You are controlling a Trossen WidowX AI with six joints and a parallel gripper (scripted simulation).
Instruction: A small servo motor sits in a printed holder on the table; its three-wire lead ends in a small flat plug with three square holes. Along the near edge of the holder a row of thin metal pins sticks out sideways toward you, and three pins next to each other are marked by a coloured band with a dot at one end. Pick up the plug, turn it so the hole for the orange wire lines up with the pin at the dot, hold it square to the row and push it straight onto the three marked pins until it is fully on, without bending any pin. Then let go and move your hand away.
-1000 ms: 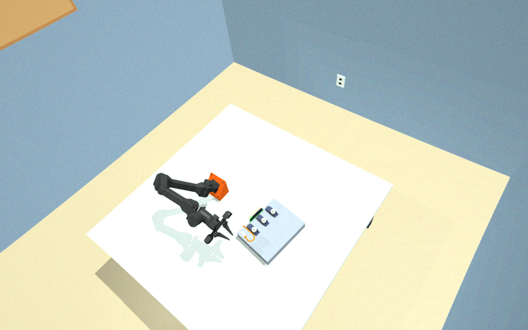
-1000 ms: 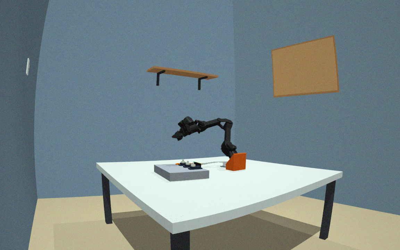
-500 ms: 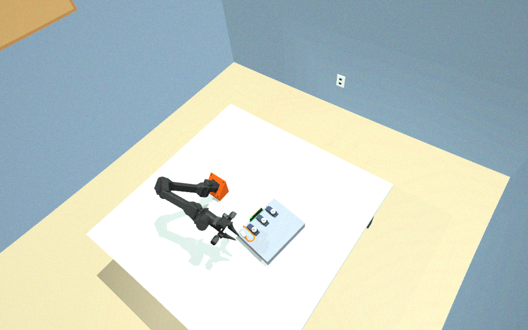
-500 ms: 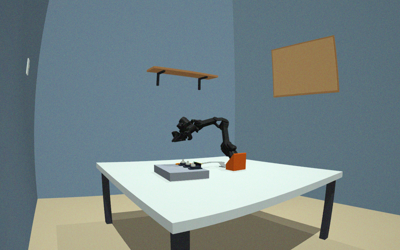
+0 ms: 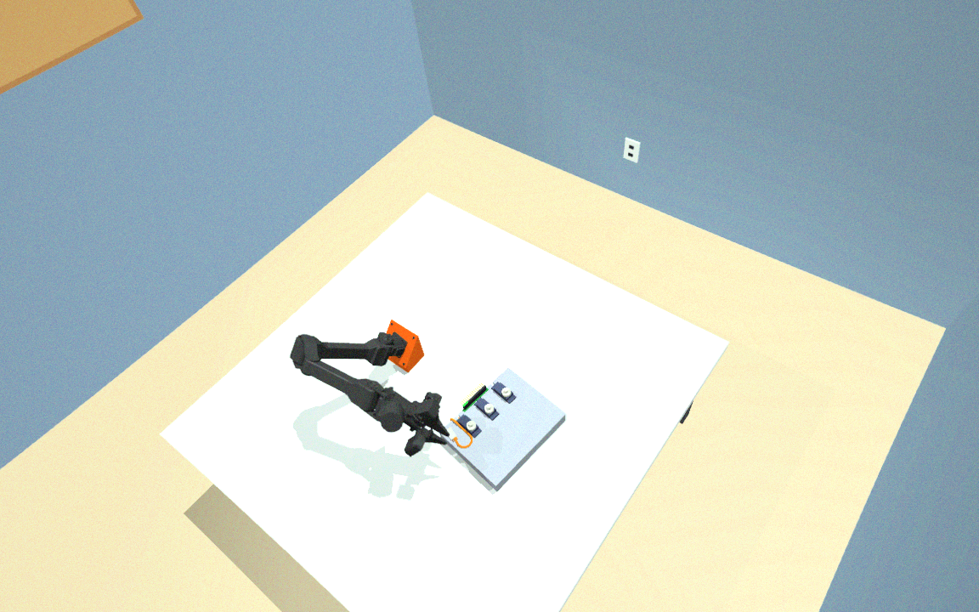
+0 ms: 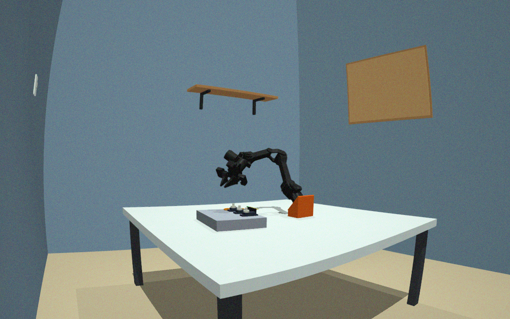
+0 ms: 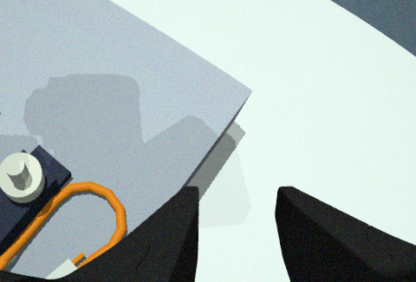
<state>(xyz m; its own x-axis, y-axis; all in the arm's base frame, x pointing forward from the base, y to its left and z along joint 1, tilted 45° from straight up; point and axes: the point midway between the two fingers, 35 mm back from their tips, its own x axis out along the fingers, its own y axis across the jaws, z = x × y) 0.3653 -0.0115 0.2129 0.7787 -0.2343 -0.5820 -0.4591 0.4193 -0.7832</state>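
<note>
Right now the green band is 8 cm behind my gripper tip, 14 cm to the left of it and 9 cm below it. From my gripper tip the other things lie so: grey printed holder: 8 cm ahead, 17 cm to the left, 14 cm below.
</note>
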